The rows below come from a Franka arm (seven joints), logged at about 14 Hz.
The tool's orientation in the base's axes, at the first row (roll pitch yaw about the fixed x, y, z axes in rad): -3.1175, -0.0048, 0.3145
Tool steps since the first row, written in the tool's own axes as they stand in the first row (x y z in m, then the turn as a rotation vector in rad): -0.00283, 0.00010, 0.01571, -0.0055, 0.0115, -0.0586; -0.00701, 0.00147, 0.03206, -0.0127, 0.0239, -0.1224; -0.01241, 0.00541, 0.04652, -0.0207, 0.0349, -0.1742; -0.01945, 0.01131, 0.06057, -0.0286, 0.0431, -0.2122; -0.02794, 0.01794, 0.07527, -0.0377, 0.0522, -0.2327; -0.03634, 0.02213, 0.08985, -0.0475, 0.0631, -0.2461; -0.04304, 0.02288, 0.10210, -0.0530, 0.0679, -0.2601; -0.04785, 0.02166, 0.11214, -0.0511, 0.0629, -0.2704; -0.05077, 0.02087, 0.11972, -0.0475, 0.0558, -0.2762; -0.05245, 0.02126, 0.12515, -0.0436, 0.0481, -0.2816; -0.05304, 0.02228, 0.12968, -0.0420, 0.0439, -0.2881; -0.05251, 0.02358, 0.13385, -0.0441, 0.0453, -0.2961
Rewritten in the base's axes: -0.00271, -0.00059, -0.01572, -0.0015, -0.0141, 0.0583; -0.00630, -0.00278, -0.03212, -0.0043, -0.0296, 0.1217; -0.01026, -0.00785, -0.04670, -0.0084, -0.0438, 0.1732; -0.01517, -0.01529, -0.06092, -0.0133, -0.0550, 0.2110; -0.02124, -0.02386, -0.07581, -0.0190, -0.0670, 0.2312; -0.02797, -0.03009, -0.09053, -0.0249, -0.0807, 0.2443; -0.03415, -0.03257, -0.10283, -0.0286, -0.0873, 0.2581; -0.03913, -0.03266, -0.11286, -0.0284, -0.0822, 0.2686; -0.04217, -0.03262, -0.12043, -0.0271, -0.0745, 0.2745; -0.04366, -0.03338, -0.12588, -0.0258, -0.0661, 0.2801; -0.04392, -0.03442, -0.13043, -0.0255, -0.0618, 0.2868; -0.04303, -0.03539, -0.13463, -0.0271, -0.0639, 0.2947
